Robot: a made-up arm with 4 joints. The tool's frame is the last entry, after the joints.
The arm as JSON. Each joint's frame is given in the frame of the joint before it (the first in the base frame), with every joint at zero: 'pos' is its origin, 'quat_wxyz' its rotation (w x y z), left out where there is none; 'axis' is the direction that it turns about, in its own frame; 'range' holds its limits. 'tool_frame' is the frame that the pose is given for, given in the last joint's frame.
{
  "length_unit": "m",
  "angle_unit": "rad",
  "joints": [
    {
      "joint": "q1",
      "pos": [
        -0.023,
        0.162,
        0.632
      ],
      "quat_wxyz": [
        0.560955,
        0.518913,
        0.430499,
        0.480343
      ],
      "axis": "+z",
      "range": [
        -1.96,
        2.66
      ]
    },
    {
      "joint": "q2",
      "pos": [
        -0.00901,
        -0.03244,
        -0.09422
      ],
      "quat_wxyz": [
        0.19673,
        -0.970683,
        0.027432,
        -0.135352
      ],
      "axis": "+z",
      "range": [
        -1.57,
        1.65
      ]
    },
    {
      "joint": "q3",
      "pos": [
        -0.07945,
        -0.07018,
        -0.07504
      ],
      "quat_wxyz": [
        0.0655,
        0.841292,
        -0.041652,
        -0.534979
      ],
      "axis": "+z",
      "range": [
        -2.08,
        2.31
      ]
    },
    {
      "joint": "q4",
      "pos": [
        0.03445,
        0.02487,
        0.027
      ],
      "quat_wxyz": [
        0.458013,
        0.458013,
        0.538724,
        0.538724
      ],
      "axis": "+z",
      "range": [
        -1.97,
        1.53
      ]
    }
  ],
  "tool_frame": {
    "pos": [
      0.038,
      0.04,
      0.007
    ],
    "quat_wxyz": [
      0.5,
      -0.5,
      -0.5,
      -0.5
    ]
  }
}
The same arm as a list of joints. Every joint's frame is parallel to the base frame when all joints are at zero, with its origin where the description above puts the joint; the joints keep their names.
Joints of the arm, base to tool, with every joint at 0 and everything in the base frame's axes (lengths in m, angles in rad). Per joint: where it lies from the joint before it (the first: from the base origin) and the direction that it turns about. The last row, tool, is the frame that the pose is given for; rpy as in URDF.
q1: origin -0.0230 0.1620 0.6320 axis 0.981494 -0.168599 0.090799
q2: origin -0.0910 0.0070 -0.0410 axis -0.858131 0.419015 0.296711
q3: origin 0.0520 -0.1080 0.0500 axis -y
q4: origin 0.0380 -0.0270 0.0190 axis +x
tool: origin 0.0070 -0.0400 0.0380 rpy 1.5708 0.0000 0.0000
Joint limits (rad, base to tool): -1.9600..2.6600 -1.5700..1.6500 -2.0800..2.3100 -1.9700..1.5300

